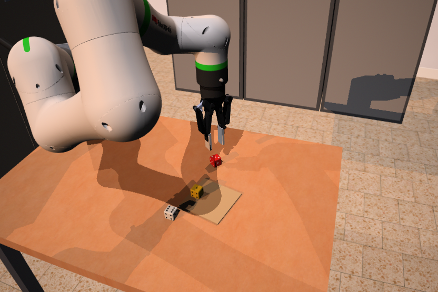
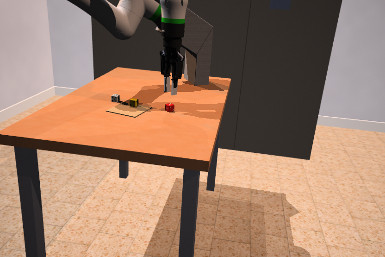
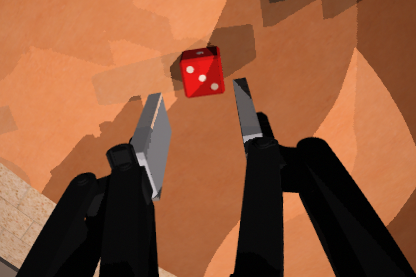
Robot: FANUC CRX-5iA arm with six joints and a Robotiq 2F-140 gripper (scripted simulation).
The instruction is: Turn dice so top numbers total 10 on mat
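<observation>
Now: hand 100 mm above the red die. From my hand the other things lie so: white die 250 mm to the right, 100 mm below, 80 mm behind; then yellow die 160 mm to the right, 90 mm below, 20 mm behind; then tan mat 170 mm to the right, 110 mm below, 20 mm ahead.
</observation>
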